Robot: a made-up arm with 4 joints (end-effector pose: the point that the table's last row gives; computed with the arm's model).
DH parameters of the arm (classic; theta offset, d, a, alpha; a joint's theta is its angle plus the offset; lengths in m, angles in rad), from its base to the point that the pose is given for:
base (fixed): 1.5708 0.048 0 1.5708
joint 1: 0 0.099 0.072 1.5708
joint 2: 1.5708 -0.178 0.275 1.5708
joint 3: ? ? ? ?
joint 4: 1.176 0 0.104 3.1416
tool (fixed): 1.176 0.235 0 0
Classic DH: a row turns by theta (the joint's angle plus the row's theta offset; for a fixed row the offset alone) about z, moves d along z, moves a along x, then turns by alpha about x.
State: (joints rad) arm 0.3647 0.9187 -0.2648 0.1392
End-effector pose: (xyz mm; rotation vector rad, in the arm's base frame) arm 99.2 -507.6 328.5 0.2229 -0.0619 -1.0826
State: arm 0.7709 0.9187 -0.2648 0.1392
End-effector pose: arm 99.2 -577.1 105.1 0.5879 0.1600 -1.0880
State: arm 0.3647 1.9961 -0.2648 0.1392
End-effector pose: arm -293.9 -288.3 412.2 -0.0420 0.1937 -2.1099
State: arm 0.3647 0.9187 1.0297 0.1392
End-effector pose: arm 218.8 -557.8 20.9 0.7120 1.1729 -0.7766
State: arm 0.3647 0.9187 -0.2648 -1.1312
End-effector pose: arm 220.9 -516.0 347.0 0.1360 -0.1735 0.1825
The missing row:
joint 3: 0 -0.17 0.12 -1.5708
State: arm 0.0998 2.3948 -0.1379 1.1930
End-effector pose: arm -277.0 12.7 468.4 0.1382 0.0228 2.6974
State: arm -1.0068 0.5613 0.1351 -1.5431
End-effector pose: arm 470.1 152.5 520.8 -0.8006 0.5498 0.8494
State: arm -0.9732 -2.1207 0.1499 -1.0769
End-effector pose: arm -24.8 659.9 -251.6 0.0610 -1.6019 -2.6033
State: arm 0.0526 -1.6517 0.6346 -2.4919
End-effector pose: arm 125.1 592.4 360.1 -0.2837 -0.6472 -2.0694
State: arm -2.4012 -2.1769 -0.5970 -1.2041
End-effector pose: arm 49.4 13.6 -614.5 0.4651 2.3551 1.7447
